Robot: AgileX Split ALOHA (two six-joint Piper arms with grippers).
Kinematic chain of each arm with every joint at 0, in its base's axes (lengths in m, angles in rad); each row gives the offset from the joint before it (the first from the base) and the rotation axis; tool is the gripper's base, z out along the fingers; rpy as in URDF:
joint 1: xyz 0 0 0.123 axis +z
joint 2: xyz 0 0 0 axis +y
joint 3: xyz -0.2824 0 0.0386 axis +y
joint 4: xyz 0.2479 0 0.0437 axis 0.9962 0 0.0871
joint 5: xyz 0 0 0 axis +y
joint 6: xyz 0.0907 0 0.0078 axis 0.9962 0 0.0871
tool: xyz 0 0 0 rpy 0 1.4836 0
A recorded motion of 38 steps. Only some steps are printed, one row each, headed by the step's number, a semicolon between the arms.
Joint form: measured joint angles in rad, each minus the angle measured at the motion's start. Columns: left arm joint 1, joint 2, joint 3, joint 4, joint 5, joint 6; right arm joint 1, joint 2, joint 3, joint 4, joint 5, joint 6.
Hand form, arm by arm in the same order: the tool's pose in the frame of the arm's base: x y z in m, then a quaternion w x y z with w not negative. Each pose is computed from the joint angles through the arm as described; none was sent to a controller.
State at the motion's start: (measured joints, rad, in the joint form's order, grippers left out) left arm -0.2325 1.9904 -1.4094 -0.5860 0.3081 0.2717; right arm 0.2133 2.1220 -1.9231 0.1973 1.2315 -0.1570
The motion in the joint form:
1: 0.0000 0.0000 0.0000 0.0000 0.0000 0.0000; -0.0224 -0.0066 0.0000 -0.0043 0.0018 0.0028
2: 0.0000 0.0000 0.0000 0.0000 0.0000 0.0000; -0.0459 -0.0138 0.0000 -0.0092 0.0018 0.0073
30: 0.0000 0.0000 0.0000 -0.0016 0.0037 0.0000; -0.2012 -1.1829 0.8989 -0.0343 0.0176 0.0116
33: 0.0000 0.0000 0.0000 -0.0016 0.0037 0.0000; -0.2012 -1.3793 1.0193 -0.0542 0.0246 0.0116
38: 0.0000 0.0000 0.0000 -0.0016 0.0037 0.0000; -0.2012 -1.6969 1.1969 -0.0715 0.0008 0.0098
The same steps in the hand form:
1: 0.4314 -0.1179 0.2042 0.36261 0.00612 0.91489 -0.17734; 0.4407 0.1020 0.2530 0.11365 -0.14891 0.97759 0.09610
2: 0.4314 -0.1179 0.2042 0.36261 0.00612 0.91489 -0.17734; 0.4421 0.0910 0.2562 0.11817 -0.13603 0.97925 0.09274
30: 0.4311 -0.1181 0.2040 0.36090 0.00599 0.91539 -0.17828; 0.1504 0.0158 0.3592 0.24855 -0.06997 0.96392 0.06477
33: 0.4311 -0.1181 0.2040 0.36090 0.00599 0.91539 -0.17828; 0.1039 0.0136 0.3491 0.28123 -0.07301 0.95540 0.05284
38: 0.4311 -0.1181 0.2040 0.36090 0.00599 0.91539 -0.17828; 0.0424 0.0113 0.3224 0.35818 -0.07578 0.92976 0.03875

